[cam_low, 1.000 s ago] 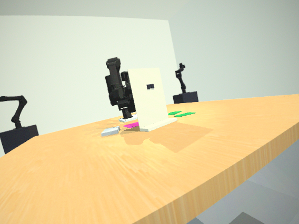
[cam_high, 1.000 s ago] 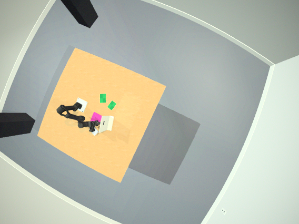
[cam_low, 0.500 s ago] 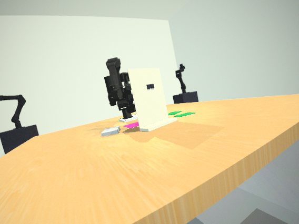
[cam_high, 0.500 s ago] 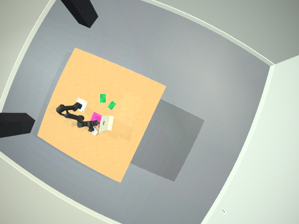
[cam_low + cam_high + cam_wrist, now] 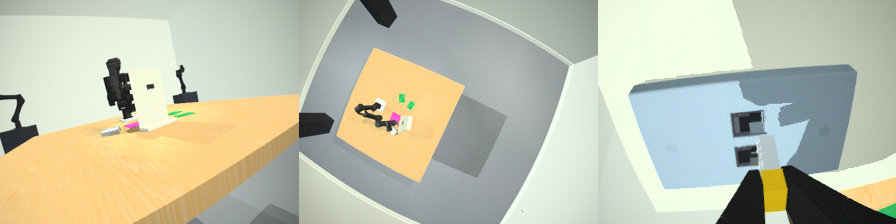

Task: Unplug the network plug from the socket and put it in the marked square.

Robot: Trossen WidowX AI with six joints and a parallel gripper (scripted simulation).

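Right now my gripper tip is 11 cm past the magenta marked square, 2 cm to the left of it and 16 cm above it. The rest, counted from my gripper tip: network plug: right at my gripper tip; then grey block: 7 cm behind, 16 cm to the right, 15 cm below; then cream upright panel: 5 cm ahead, 2 cm to the left, 5 cm below.
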